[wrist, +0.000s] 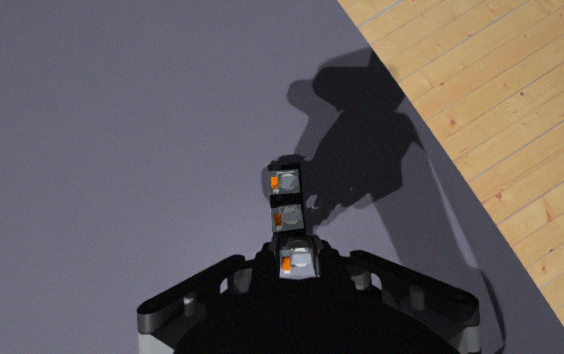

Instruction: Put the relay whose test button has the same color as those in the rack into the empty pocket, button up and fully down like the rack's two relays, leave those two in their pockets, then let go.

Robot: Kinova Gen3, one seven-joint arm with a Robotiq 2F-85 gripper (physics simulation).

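Places are measured from the arm's base along level axes (x left, y up, z ahead), in centimetres.
Where they show: gripper, between the fingertips: [295,246].
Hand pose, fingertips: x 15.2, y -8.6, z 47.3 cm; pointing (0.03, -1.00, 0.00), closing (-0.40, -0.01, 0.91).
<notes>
Each offset is from my fingertips to the centre of the thing. Level surfaces: height alone.
The black rack {dx +2.7, dy -2.9, dz +0.5 cm} [287,200] stands near the middle of the wrist view, with two clear-topped relays in its pockets. The far relay {dx +5.7, dy -1.4, dz +1.7 cm} [288,181] and the nearer relay {dx +2.7, dy -1.4, dz +0.5 cm} [292,216] each show an orange test button on the left. My gripper [295,246] is shut on a third relay {dx -0.5, dy -0.1, dz -0.2 cm} [301,267], which also has an orange button and is held button up. It is in line with the rack, at the rack's near end. The empty pocket does not show; the held relay and fingers hide that end. How high the held relay is above the rack I cannot tell.
The grey table top {dy -4.0 cm} [125,125] carries the rack. Its edge runs diagonally at the right, with a light wooden floor [500,100] beyond it. The dark shadow of the arm falls right of the rack and reaches the edge.
</notes>
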